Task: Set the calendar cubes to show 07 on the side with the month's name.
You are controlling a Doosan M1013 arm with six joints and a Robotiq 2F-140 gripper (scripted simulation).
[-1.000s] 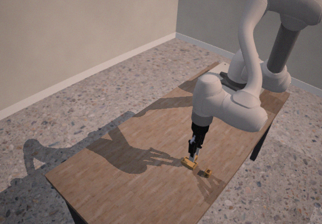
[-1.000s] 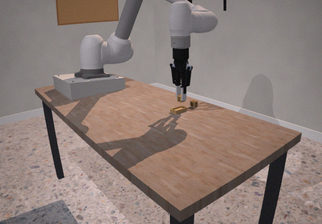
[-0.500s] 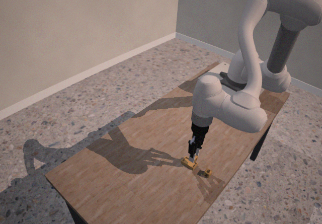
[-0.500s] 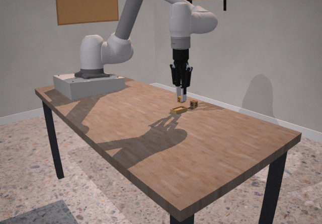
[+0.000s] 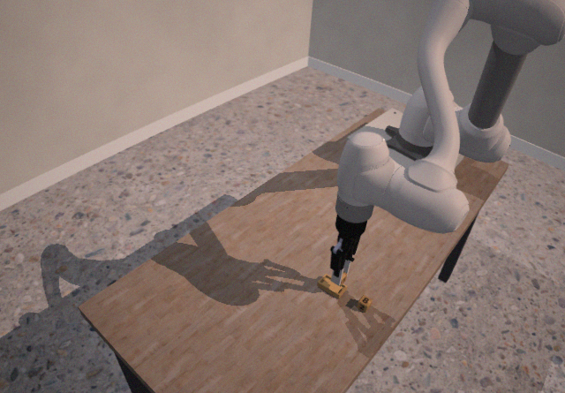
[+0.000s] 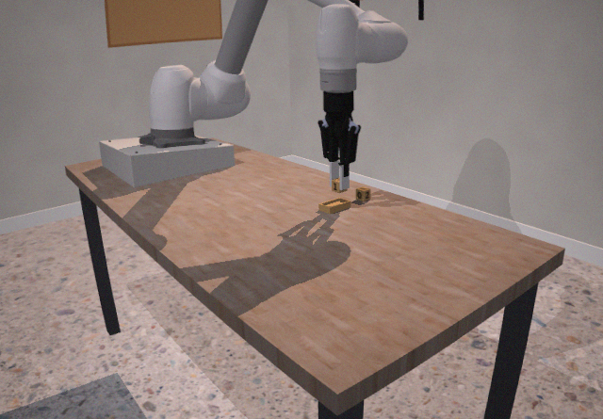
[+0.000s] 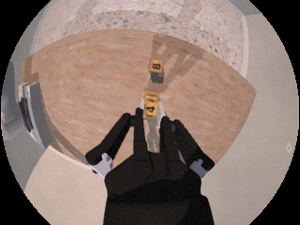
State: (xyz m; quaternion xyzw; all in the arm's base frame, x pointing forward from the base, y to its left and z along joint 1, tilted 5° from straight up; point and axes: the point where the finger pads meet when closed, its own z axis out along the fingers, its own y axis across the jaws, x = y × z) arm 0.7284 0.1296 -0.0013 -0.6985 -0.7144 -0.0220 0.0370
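Now: the tray 8 cm below my hand and 2 cm to the right of it.
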